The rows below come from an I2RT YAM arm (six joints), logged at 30 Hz.
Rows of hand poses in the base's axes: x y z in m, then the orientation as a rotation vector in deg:
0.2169 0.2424 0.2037 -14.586 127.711 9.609
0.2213 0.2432 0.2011 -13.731 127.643 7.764
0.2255 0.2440 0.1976 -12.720 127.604 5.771
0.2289 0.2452 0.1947 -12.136 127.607 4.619
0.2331 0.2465 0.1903 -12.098 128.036 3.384
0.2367 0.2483 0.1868 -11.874 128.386 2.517
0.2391 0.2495 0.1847 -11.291 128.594 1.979
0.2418 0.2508 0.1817 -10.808 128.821 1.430
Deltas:
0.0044 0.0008 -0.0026 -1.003 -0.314 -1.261
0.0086 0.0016 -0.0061 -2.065 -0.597 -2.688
0.0120 0.0028 -0.0090 -2.684 -0.724 -3.514
0.0162 0.0041 -0.0134 -3.606 -0.425 -3.981
0.0198 0.0059 -0.0169 -4.188 -0.163 -4.451
0.0222 0.0071 -0.0190 -4.393 -0.009 -5.063
0.0249 0.0084 -0.0220 -4.642 0.166 -5.606

